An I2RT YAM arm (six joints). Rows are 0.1 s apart.
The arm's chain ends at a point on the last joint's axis. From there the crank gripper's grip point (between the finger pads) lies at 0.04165 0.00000 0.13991 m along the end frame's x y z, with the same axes.
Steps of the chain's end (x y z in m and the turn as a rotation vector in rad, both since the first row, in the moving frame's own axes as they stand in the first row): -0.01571, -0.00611, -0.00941, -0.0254, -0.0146, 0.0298; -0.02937, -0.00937, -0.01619, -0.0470, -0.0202, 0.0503; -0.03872, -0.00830, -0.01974, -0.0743, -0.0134, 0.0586; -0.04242, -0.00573, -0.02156, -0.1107, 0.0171, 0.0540; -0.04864, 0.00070, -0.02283, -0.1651, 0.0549, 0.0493; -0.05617, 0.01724, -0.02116, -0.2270, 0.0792, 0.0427; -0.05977, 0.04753, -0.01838, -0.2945, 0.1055, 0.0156; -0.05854, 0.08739, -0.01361, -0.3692, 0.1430, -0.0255; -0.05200, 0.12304, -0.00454, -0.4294, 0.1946, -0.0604
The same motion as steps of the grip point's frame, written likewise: -0.01783, -0.00134, -0.00888, -0.0254, -0.0146, 0.0298; -0.03242, -0.00076, -0.01558, -0.0470, -0.0202, 0.0503; -0.04097, 0.00448, -0.01967, -0.0743, -0.0134, 0.0586; -0.04052, 0.01199, -0.02327, -0.1107, 0.0171, 0.0540; -0.04168, 0.02572, -0.02739, -0.1651, 0.0549, 0.0493; -0.04604, 0.05031, -0.02865, -0.2270, 0.0792, 0.0427; -0.04580, 0.08817, -0.02959, -0.2945, 0.1055, 0.0156; -0.03884, 0.13533, -0.03004, -0.3692, 0.1430, -0.0255; -0.02486, 0.17594, -0.02707, -0.4294, 0.1946, -0.0604
